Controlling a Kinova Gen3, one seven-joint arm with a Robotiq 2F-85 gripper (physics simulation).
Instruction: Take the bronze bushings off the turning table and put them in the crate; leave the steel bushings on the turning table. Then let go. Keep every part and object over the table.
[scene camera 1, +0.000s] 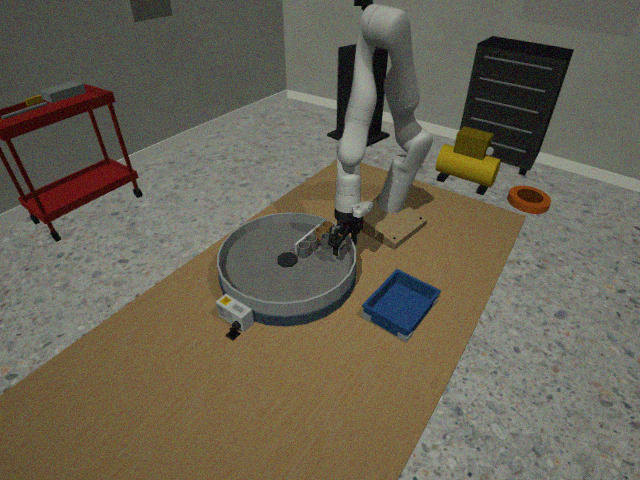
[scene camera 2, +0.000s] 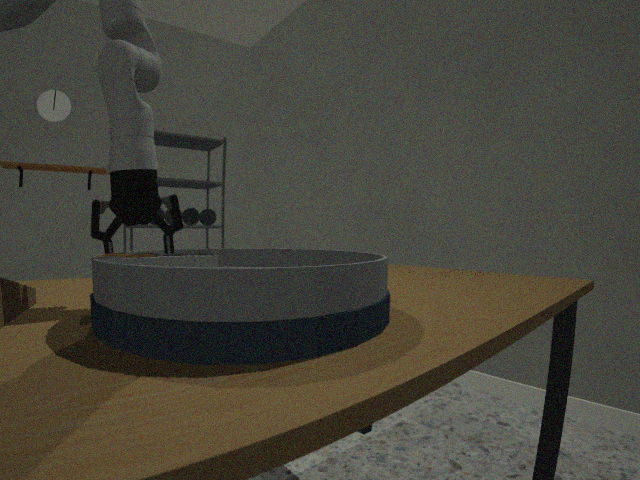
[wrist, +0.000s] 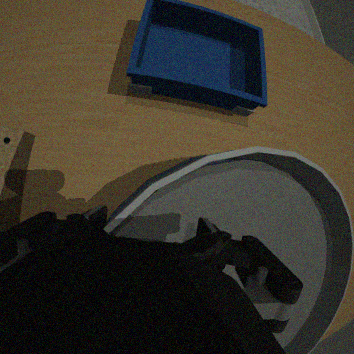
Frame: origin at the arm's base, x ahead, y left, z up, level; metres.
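Seen in the pictures: gripper, fingertip midpoint: (scene camera 1: 345, 249) (wrist: 151, 222); arm's base at its link origin: (scene camera 1: 389, 204).
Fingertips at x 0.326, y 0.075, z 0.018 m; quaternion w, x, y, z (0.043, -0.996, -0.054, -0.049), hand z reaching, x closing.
Observation:
Pixels of each thing's top centre, then the offset from my fingertips to it. Level surfaces: height alone.
- blue crate at its top centre: (wrist: 207, 41) (scene camera 1: 402, 297) dx +0.017, dy +0.236, dz -0.025 m
- white control box at its top centre: (scene camera 1: 233, 305) dx +0.378, dy -0.065, dz -0.017 m
- wooden table at its surface level: dz -0.075 m
The turning table (scene camera 1: 258, 279) (scene camera 2: 237, 294) (wrist: 280, 200) is a round grey tray with a raised rim on a dark blue base. Grey steel bushings (scene camera 1: 303, 249) stand in it beside a thin pale bar (scene camera 1: 308, 236). Bronze bushings (scene camera 1: 327, 226) stand near the rim by the arm; the gripper partly hides the group, so I cannot tell how many there are. My gripper (scene camera 1: 344, 244) (scene camera 2: 138, 251) (wrist: 151, 222) is open and empty, pointing down at the bushings, its fingertips near rim height. The blue crate (scene camera 1: 402, 304) (wrist: 185, 55) stands apart from the turning table and looks empty.
A white control box (scene camera 1: 234, 312) with a yellow mark sits against the turning table's outer side. The arm's base plate (scene camera 1: 405, 229) lies behind it on the wooden table (scene camera 1: 289, 392) (scene camera 2: 465, 299). A red cart (scene camera 1: 77, 187) and a yellow compressor (scene camera 1: 467, 165) stand on the floor.

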